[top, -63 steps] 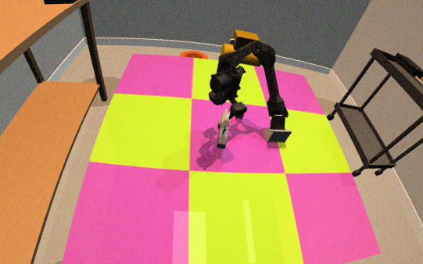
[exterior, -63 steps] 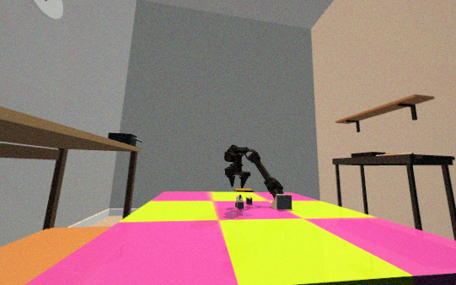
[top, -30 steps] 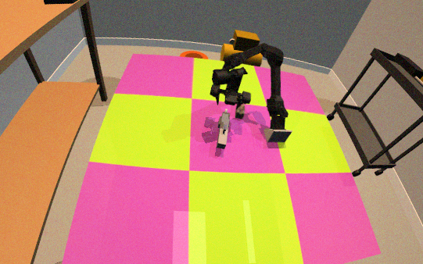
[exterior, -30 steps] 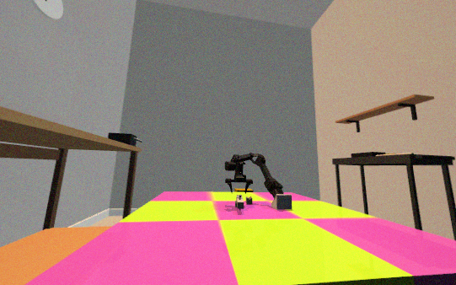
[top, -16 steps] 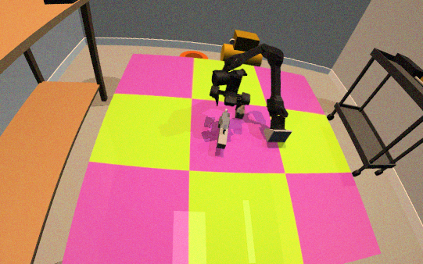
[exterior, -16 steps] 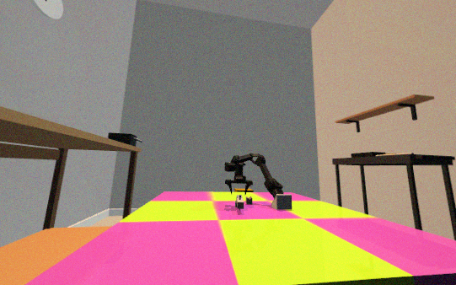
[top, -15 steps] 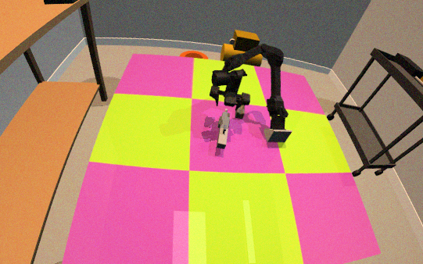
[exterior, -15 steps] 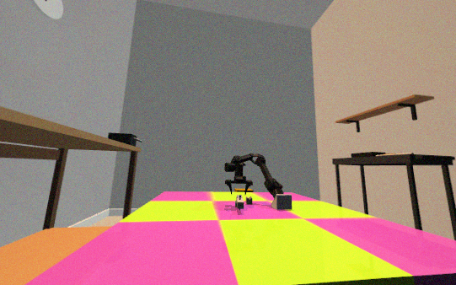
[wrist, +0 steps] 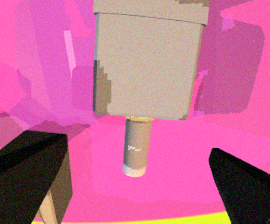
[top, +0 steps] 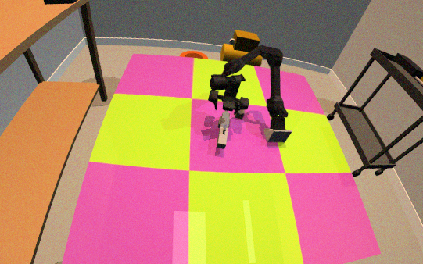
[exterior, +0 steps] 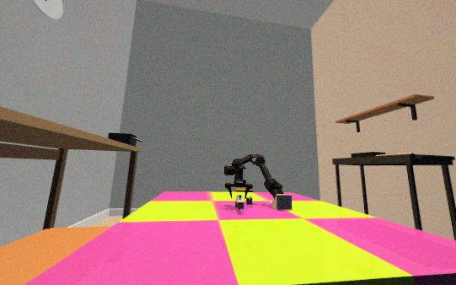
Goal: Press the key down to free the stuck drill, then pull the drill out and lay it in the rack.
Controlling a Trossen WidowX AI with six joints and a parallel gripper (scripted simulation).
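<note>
Right now the drill is 1 cm ahead of my gripper tip, 6 cm to the left of it and 1 cm above it. From my gripper tip the other things lie so: key: 2 cm ahead, 14 cm to the left, 2 cm above; rack: 9 cm behind, 3 cm to the right, 2 cm below.
</note>
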